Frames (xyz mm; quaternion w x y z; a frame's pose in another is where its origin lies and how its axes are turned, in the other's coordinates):
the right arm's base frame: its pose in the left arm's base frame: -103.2 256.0 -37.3 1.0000 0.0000 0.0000 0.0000
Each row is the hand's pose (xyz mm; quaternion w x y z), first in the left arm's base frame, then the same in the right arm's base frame.
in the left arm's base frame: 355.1 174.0 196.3 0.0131 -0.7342 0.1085 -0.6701
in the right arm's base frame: 458.3 -82.0 233.6 0.0131 -0.7342 0.1085 -0.6701
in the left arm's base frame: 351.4 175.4 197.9 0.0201 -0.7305 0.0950 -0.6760
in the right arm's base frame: 454.6 -80.6 235.2 0.0201 -0.7305 0.0950 -0.6760
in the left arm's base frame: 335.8 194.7 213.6 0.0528 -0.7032 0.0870 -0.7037
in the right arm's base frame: 439.0 -61.3 250.9 0.0528 -0.7032 0.0870 -0.7037
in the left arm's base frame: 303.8 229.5 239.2 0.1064 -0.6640 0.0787 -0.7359
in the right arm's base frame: 407.0 -26.5 276.5 0.1064 -0.6640 0.0787 -0.7359
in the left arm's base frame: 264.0 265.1 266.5 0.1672 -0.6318 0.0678 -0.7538
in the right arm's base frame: 367.2 9.1 303.8 0.1672 -0.6318 0.0678 -0.7538
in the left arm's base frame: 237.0 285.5 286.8 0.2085 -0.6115 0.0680 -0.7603
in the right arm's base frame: 340.2 29.5 324.1 0.2085 -0.6115 0.0680 -0.7603
